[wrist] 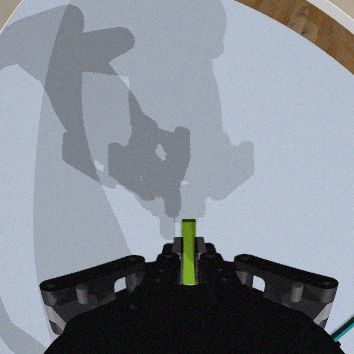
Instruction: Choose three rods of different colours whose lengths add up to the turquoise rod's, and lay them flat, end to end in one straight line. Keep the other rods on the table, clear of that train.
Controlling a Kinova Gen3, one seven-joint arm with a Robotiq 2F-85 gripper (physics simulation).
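Places are measured from the arm's base along level axes (x right, y ahead, z up), in centimetres.
Where they show: gripper, between the fingertips: (188,248).
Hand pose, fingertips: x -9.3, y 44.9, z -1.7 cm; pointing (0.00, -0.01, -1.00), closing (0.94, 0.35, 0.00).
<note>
Each offset is from my fingertips to the centre of the thing. Level surfaces: height alone.
A lime green rod {dx +0.1, dy -0.3, dz +0.0 cm} (188,255) is between the fingertips of my gripper (188,248), which is shut on it. The rod points up and down the view, with its far end sticking out past the fingertips; its near end meets the black gripper body in the view. Part of a turquoise rod {dx +26.7, dy -7.4, dz -3.5 cm} (344,329) shows at the lower right edge, cut off by the view's edge and the gripper. The other rods do not show in this view.
The pale blue round surface {dz -4.0 cm} (290,150) fills most of the view. Its curved edge and a wooden band (305,25) run across the upper right. Shadows of the arm and gripper lie over the left and middle.
</note>
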